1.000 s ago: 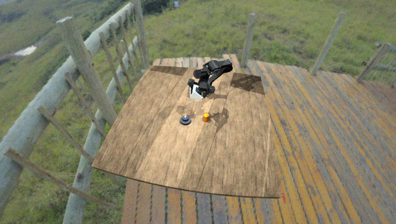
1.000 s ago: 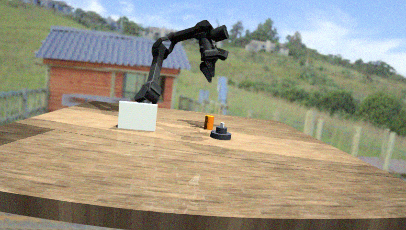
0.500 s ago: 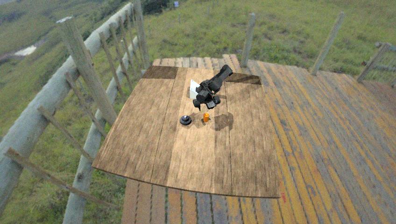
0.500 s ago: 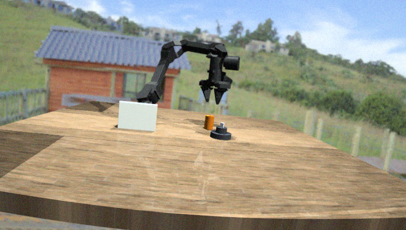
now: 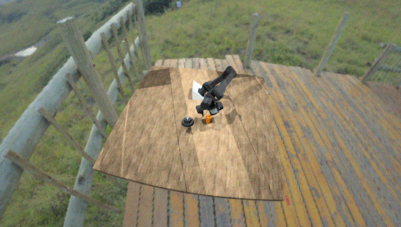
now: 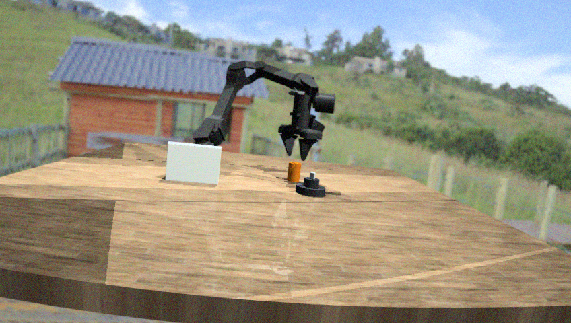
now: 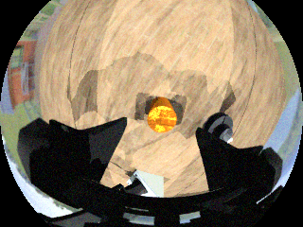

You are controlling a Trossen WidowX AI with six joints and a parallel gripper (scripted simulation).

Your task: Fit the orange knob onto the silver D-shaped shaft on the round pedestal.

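The orange knob lies 30 mm below my gripper tip. From my gripper tip the other things lie so: round pedestal: 150 mm to the right, 50 mm below, 30 mm ahead.
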